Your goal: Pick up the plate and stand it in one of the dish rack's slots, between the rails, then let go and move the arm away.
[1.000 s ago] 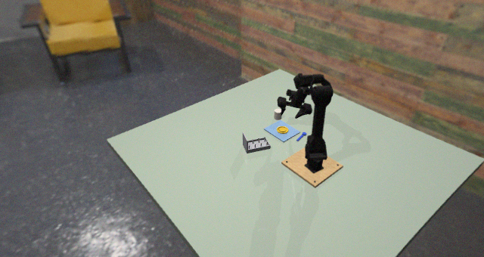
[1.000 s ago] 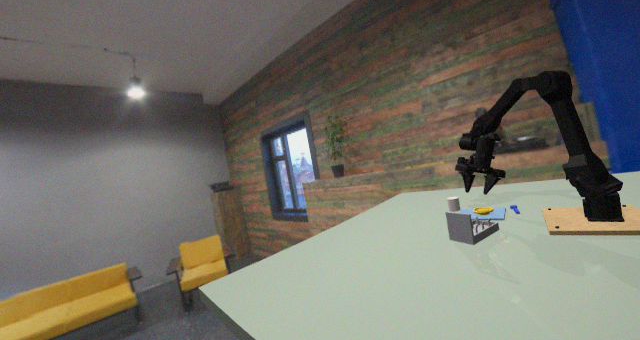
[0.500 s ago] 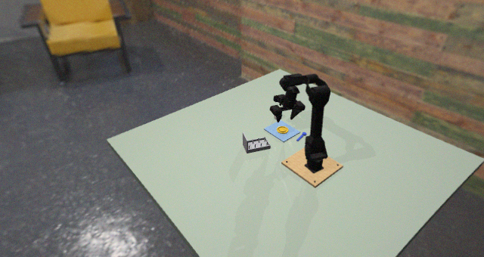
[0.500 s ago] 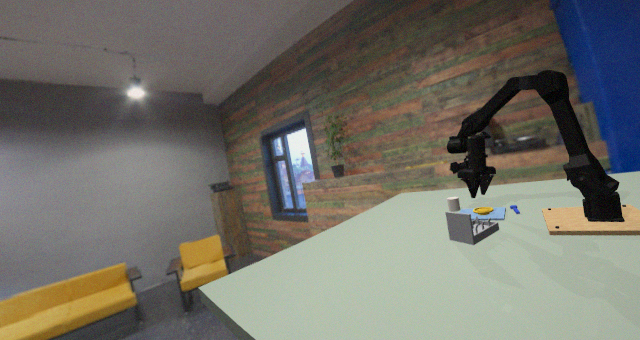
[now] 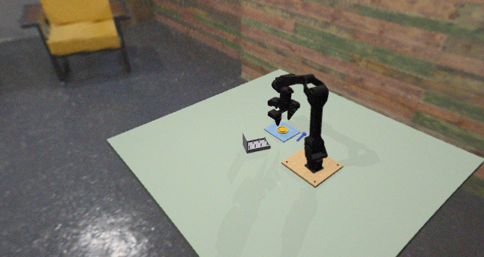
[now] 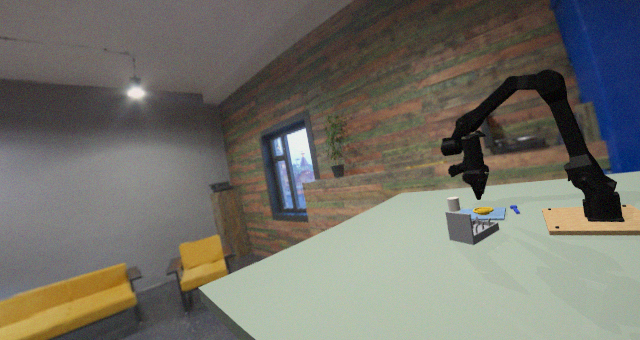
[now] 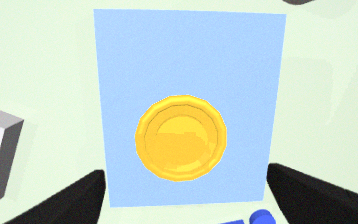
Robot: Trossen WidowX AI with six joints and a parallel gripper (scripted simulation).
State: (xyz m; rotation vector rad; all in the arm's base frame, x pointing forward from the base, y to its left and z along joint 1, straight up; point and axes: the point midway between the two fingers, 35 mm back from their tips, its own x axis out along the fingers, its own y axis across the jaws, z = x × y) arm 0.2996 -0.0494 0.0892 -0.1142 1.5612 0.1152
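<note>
My gripper tip is 50 mm above the yellow plate. From my gripper tip the other things lie so: blue spoon 90 mm behind, 70 mm to the right, 60 mm below; then light blue mat 10 mm ahead, 10 mm to the right, 60 mm below; then white cup 120 mm ahead, 70 mm to the right, 40 mm below.
</note>
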